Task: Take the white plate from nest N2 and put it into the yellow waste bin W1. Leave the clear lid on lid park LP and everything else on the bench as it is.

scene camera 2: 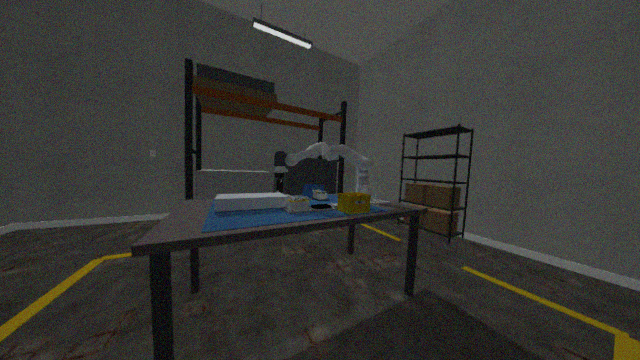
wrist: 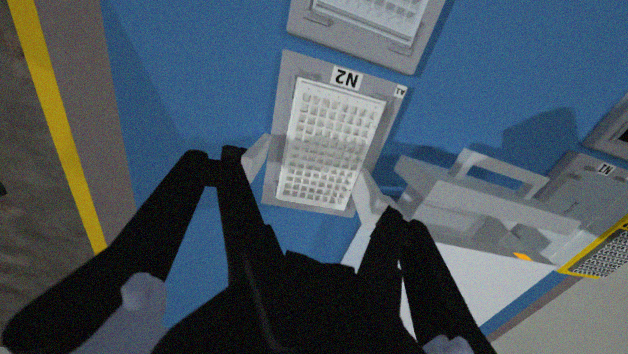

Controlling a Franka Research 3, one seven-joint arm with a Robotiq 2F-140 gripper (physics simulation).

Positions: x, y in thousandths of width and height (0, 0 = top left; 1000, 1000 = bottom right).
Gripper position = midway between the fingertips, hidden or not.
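The wrist view shows a nest N2 (wrist: 451, 295), a white plate (wrist: 526, 369), a long white box (wrist: 748, 620) and my gripper (wrist: 499, 462). Scene camera 2 does not show the white plate, hidden there by the long white box.
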